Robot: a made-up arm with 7 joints.
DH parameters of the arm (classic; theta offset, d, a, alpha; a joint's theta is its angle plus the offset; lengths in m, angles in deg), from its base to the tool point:
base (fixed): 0 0 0 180
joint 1: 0 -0.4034 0 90
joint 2: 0 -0.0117 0 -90
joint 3: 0 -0.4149 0 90
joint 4: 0 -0.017 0 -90
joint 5: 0 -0.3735 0 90
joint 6: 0 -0.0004 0 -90
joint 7: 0 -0.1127 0 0
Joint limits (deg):
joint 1: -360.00..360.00
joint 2: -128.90..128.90
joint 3: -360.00..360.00
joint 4: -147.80..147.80
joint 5: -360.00..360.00
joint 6: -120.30..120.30
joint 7: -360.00..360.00
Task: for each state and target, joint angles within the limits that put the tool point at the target. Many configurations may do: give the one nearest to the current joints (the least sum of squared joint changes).
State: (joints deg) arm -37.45 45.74 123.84 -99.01 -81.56 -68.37 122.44
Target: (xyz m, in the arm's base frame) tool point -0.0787 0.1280 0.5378
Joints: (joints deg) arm -29.86 53.85 92.71 -147.80 -64.35 -91.54 122.44
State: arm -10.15 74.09 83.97 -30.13 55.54 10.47 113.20
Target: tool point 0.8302 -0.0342 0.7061
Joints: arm 12.29 73.61 82.29 -21.20 55.21 13.04 113.20
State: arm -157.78 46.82 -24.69 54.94 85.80 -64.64 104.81
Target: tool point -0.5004 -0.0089 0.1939
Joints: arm -158.29 68.07 -17.30 97.38 96.60 -67.82 104.81
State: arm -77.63 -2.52 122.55 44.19 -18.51 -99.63 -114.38
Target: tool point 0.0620 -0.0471 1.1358
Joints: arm -76.56 6.87 129.62 37.53 -21.50 -119.08 -114.38
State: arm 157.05 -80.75 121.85 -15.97 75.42 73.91 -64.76
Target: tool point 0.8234 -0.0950 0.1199
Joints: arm 181.85 -105.28 120.82 -7.52 74.20 41.44 -64.76
